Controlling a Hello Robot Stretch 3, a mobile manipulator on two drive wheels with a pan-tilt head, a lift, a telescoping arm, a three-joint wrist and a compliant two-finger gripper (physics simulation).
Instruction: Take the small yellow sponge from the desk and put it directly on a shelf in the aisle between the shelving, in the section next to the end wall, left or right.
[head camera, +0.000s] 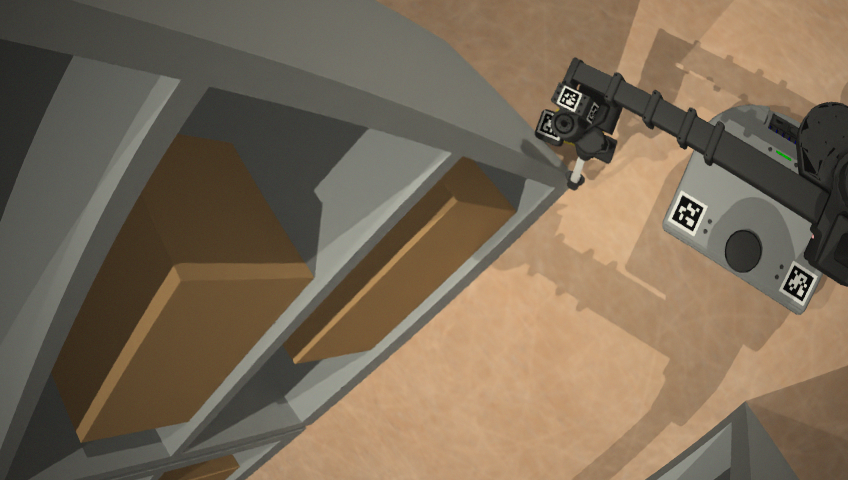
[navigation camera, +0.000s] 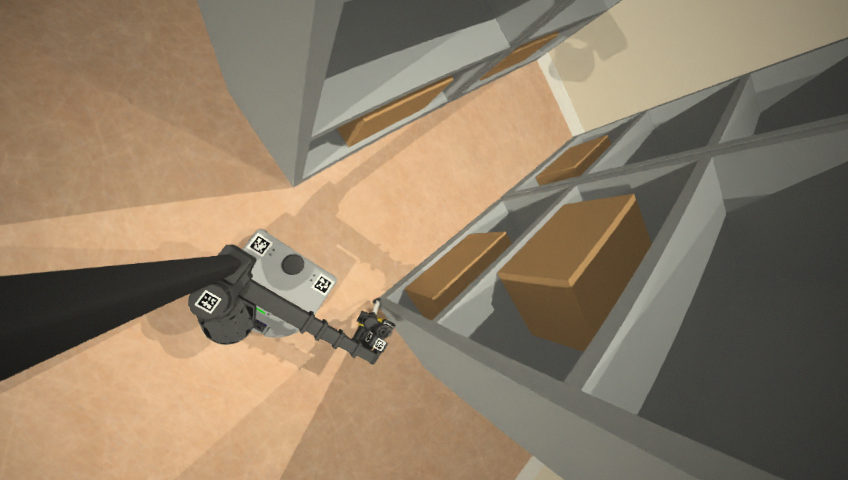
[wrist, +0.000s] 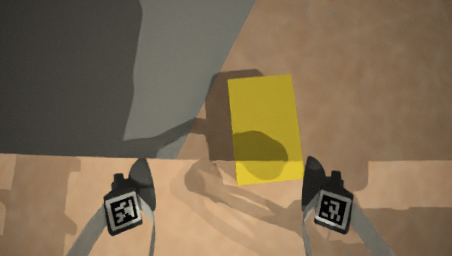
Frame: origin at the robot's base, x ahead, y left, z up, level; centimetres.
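Seen in the pictures: robot's base, origin of its link: (head camera: 741, 249) (navigation camera: 292, 263).
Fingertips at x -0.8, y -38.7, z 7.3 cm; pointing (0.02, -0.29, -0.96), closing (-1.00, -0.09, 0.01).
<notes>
Offsets run from my fingertips to a thing's top centre. "spot": to the spot under its first point.
The small yellow sponge (wrist: 265, 115) lies flat on the floor, with a round shadow across its lower half. My gripper (wrist: 225, 175) is open, its fingers wide apart above the floor. The right fingertip is near the sponge's lower right corner in the wrist view; the left one is well away from it. In the head and navigation views the wrist covers most of the sponge. In the navigation view, one shelving unit {spot: dx +1.8, dy -11.8, dz +61.0 cm} (head camera: 357, 47) (navigation camera: 505, 404) (wrist: 180, 65) stands right beside the gripper, and the other unit (navigation camera: 261, 77) (head camera: 739, 440) stands across the aisle.
The end wall (navigation camera: 684, 59) closes the aisle. Brown boxes stand on lower shelves: a large box {dx +49.8, dy -34.4, dz +73.1 cm} (head camera: 238, 333) (navigation camera: 565, 249), a flat box {dx +33.1, dy -28.3, dz +27.4 cm} (head camera: 410, 273) (navigation camera: 452, 267) and a small box {dx +133.4, dy -65.0, dz +27.4 cm} (navigation camera: 574, 160) in the section by the end wall. My base (head camera: 720, 196) (navigation camera: 267, 279) stands at the aisle's mouth.
</notes>
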